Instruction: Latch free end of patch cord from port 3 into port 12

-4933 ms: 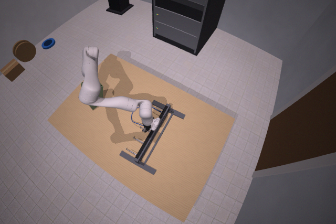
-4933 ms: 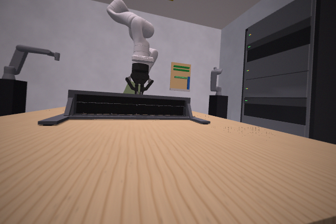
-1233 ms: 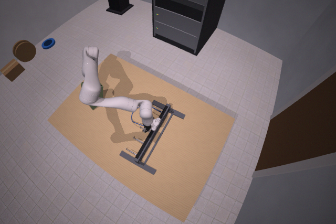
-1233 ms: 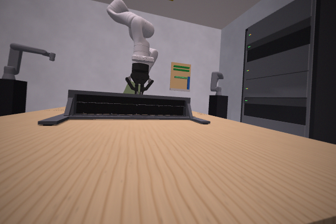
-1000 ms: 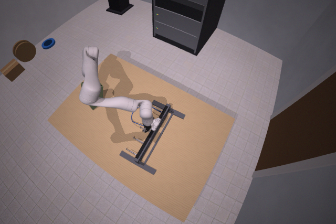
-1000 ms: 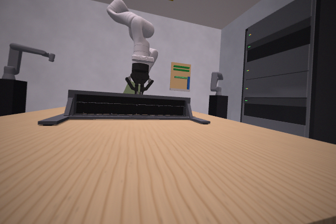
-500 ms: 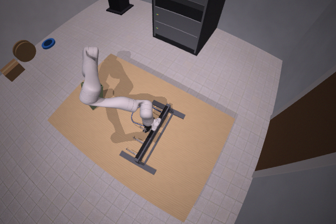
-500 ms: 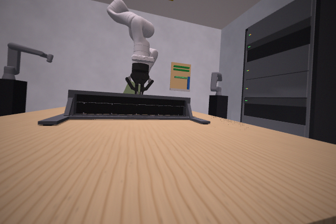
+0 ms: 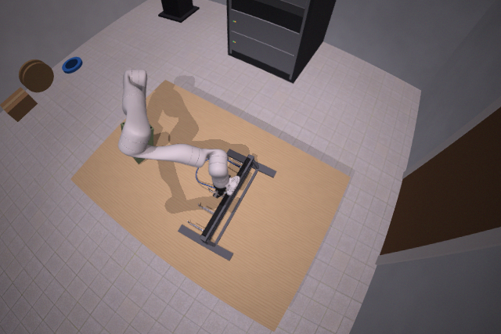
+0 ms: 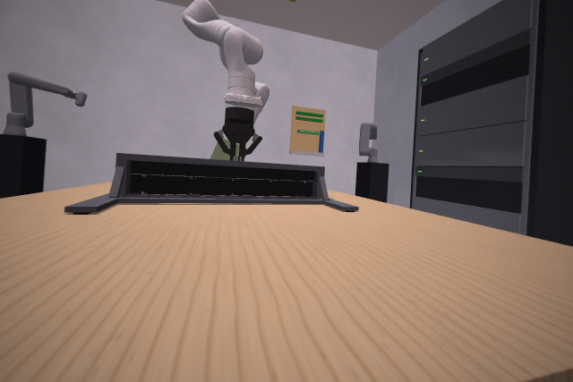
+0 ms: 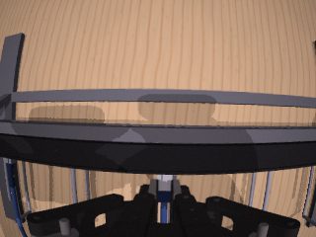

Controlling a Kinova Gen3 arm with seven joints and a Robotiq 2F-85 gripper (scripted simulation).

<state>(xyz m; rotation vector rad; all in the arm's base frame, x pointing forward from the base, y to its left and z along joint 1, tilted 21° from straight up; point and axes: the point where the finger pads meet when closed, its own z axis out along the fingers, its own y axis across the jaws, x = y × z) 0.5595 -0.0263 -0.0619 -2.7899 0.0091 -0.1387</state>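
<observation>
Now: the plug 1 cm below my hand and 1 cm ahead of it.
</observation>
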